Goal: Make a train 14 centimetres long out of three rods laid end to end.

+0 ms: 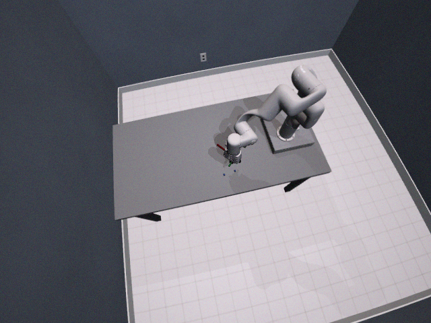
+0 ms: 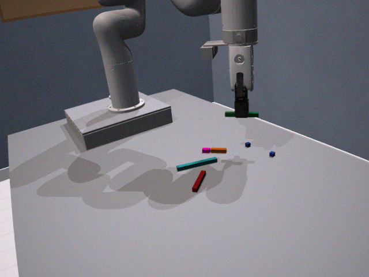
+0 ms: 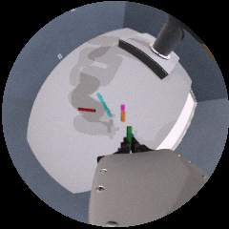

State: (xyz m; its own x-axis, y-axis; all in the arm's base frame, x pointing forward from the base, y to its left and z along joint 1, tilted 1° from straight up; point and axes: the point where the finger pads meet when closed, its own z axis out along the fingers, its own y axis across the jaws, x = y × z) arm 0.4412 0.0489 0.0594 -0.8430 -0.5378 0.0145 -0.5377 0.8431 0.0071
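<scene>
The orange rod is 12 cm below my hand, 5 cm behind it and 3 cm to the right of it. From my hand the other things lie so: green rod 2 cm below; then turquoise rod 12 cm to the right, 12 cm below, 5 cm behind; then magenta rod 12 cm below, 8 cm behind, 5 cm to the right.
</scene>
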